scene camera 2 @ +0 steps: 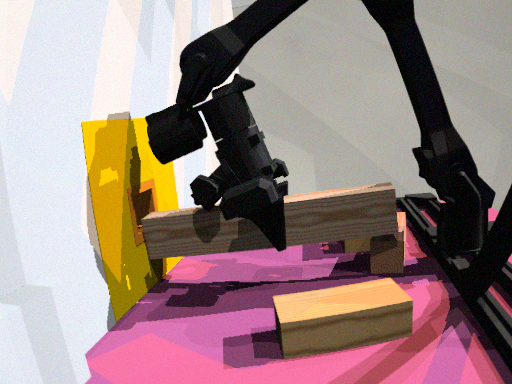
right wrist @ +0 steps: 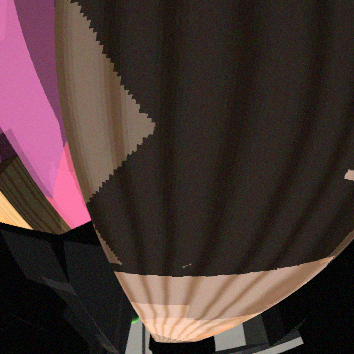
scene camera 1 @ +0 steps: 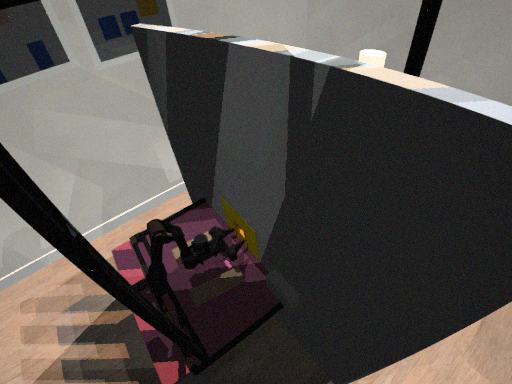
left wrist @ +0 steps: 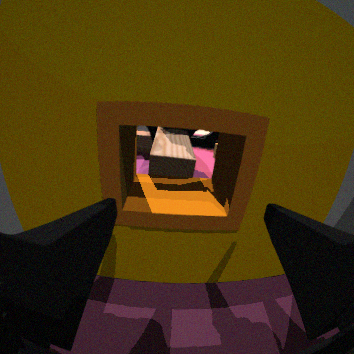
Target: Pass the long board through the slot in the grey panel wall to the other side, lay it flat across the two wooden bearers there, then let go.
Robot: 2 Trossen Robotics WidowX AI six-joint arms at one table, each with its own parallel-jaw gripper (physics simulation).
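Pixels of known places: left gripper, between the fingertips: [scene camera 1: 239, 234] [left wrist: 194, 210]; right gripper, between the fingertips: [scene camera 2: 284, 244]; left arm's base, origin of its link: [scene camera 1: 161, 288]; right arm's base, origin of its link: [scene camera 2: 464, 246].
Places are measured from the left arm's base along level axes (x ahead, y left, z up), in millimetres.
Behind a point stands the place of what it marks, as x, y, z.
Note:
The long board [scene camera 2: 340, 215] @(744, -36, 67) [right wrist: 210, 150] is held off the table, its panel-side end a little lower, short of the slot frame [scene camera 2: 133, 215] @(484, -60, 90) [left wrist: 107, 170] @(431, 19, 89). In the left wrist view the board's end [left wrist: 172, 166] @(484, -19, 71) shows through the slot, with part of its top. My right gripper [scene camera 2: 272, 225] @(668, -15, 29) is shut on the board near mid-length; its far finger is hidden. My left gripper [scene camera 1: 238, 237] @(419, -30, 74) [left wrist: 194, 210] @(419, -30, 74) is open and empty, facing the slot from the other side. Two wooden bearers, one [scene camera 1: 217, 292] @(196, -173, 8) beside the left arm and one [scene camera 1: 176, 253] @(136, 112, 19) partly behind it, lie on that side's table.
The grey panel wall [scene camera 1: 252, 125] @(433, -204, 699) rises high beside the left arm, with a yellow plate [scene camera 1: 231, 215] @(431, 38, 143) [scene camera 2: 107, 200] @(483, -120, 122) [left wrist: 180, 60] @(432, -16, 148) around the slot. On the right arm's side, one wooden block [scene camera 2: 345, 325] @(743, -211, 6) lies in front of the board and another [scene camera 2: 386, 255] @(801, -21, 6) stands under its far end.

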